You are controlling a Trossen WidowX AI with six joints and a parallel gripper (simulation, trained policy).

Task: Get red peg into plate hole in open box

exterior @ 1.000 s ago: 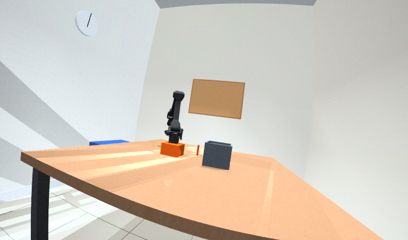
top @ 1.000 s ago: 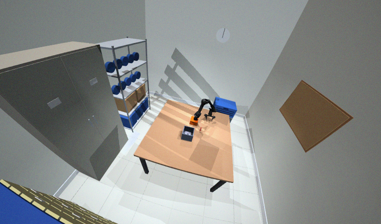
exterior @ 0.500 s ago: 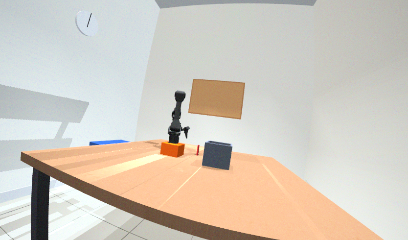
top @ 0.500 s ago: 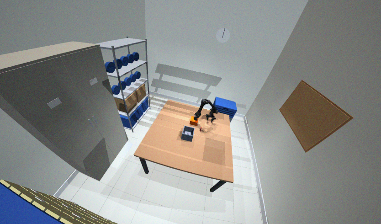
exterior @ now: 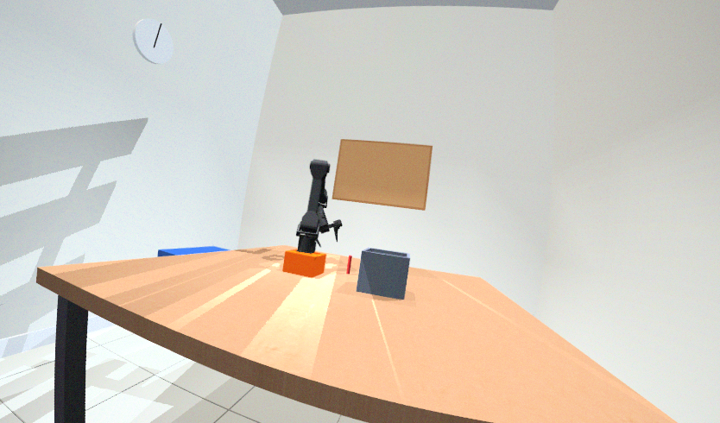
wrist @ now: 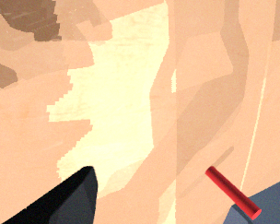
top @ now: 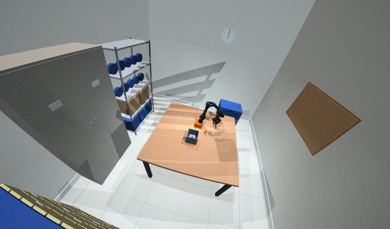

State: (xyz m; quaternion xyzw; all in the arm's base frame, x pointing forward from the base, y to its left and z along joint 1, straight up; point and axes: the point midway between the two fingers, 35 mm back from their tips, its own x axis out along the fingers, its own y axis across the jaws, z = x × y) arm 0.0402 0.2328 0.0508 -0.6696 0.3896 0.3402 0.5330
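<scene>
Now: the red peg 12 cm ahead of my gripper tip, 14 cm to the right of it and 6 cm below it.
</scene>
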